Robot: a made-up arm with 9 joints. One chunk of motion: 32 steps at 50 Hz.
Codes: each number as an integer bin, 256 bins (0 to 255) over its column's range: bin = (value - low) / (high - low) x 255, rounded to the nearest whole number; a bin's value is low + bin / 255 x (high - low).
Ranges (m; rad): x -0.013..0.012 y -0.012..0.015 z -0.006..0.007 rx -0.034..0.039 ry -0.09..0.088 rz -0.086..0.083
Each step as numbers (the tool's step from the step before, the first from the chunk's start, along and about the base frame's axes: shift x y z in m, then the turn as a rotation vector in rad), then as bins.
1 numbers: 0.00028 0.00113 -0.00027 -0.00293 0.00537 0.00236
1 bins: 135 124 112 109 137 133
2 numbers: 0.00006 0.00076 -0.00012 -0.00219 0.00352 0.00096
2 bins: 133 121 115 111 134 131
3 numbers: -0.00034 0.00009 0.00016 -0.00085 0.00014 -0.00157
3 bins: 129 114 121 116 129 127
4 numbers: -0.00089 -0.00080 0.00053 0.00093 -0.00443 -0.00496
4 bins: 124 106 128 122 123 122
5 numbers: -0.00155 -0.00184 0.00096 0.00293 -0.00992 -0.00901
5 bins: 117 96 137 129 115 116
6 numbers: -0.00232 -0.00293 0.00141 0.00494 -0.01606 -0.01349
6 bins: 109 86 145 136 106 109
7 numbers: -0.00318 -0.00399 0.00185 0.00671 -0.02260 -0.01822
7 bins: 100 76 154 142 97 102
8 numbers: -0.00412 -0.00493 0.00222 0.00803 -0.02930 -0.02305
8 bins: 91 67 161 147 87 95
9 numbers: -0.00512 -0.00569 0.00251 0.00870 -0.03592 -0.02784
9 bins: 80 60 167 149 77 88
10 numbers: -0.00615 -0.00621 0.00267 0.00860 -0.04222 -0.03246
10 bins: 70 55 170 149 68 81
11 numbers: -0.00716 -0.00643 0.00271 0.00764 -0.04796 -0.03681
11 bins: 60 53 171 145 60 74
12 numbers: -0.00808 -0.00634 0.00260 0.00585 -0.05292 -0.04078
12 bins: 50 53 169 139 53 68
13 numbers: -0.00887 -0.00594 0.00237 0.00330 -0.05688 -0.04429
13 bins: 42 57 164 130 47 63
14 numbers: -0.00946 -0.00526 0.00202 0.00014 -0.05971 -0.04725
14 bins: 36 64 157 119 43 58
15 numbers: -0.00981 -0.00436 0.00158 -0.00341 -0.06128 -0.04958
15 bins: 33 72 149 107 41 55
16 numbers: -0.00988 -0.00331 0.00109 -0.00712 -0.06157 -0.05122
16 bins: 32 82 139 94 41 52
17 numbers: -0.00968 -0.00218 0.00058 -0.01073 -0.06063 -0.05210
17 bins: 34 93 129 81 42 51
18 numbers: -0.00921 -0.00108 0.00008 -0.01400 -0.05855 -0.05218
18 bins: 39 103 119 70 45 51
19 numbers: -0.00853 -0.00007 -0.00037 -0.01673 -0.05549 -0.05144
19 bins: 46 113 110 60 49 52
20 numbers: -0.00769 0.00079 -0.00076 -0.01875 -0.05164 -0.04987
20 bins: 54 121 103 53 55 55
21 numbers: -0.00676 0.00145 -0.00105 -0.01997 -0.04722 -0.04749
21 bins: 64 127 97 49 61 58
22 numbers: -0.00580 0.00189 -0.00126 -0.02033 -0.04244 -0.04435
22 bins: 73 131 93 48 68 63
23 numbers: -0.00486 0.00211 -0.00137 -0.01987 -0.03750 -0.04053
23 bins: 83 133 91 49 75 69
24 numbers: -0.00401 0.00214 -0.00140 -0.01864 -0.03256 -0.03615
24 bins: 92 134 90 54 82 75
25 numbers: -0.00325 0.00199 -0.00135 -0.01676 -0.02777 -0.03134
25 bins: 99 132 91 60 89 82
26 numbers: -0.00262 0.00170 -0.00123 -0.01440 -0.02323 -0.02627
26 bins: 106 129 94 68 96 90
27 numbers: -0.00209 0.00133 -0.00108 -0.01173 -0.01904 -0.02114
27 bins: 111 126 97 78 102 98
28 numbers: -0.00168 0.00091 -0.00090 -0.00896 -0.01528 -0.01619
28 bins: 115 122 100 87 107 105
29 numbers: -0.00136 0.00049 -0.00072 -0.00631 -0.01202 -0.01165
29 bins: 119 118 104 97 112 112
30 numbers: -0.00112 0.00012 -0.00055 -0.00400 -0.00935 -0.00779
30 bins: 121 114 107 105 116 118
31 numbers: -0.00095 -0.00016 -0.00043 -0.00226 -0.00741 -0.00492
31 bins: 123 112 109 111 118 122
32 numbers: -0.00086 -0.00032 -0.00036 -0.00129 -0.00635 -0.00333
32 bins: 124 110 111 114 120 125
